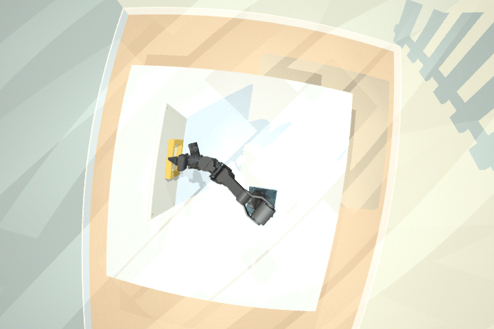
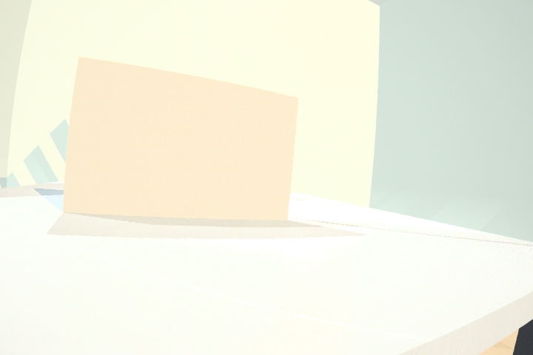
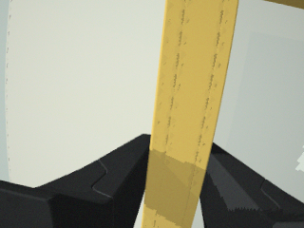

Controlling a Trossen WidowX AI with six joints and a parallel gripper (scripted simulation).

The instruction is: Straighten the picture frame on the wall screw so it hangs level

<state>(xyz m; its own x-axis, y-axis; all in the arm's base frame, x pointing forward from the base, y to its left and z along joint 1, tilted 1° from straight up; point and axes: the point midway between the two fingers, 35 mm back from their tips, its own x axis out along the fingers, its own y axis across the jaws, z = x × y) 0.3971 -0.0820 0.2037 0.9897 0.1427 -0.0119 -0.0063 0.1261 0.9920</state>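
Right now my gripper tip is 5 cm above the picture frame. From my gripper tip the other things lie so: grey wall panel 1 cm ahead, 2 cm to the left, 6 cm below.
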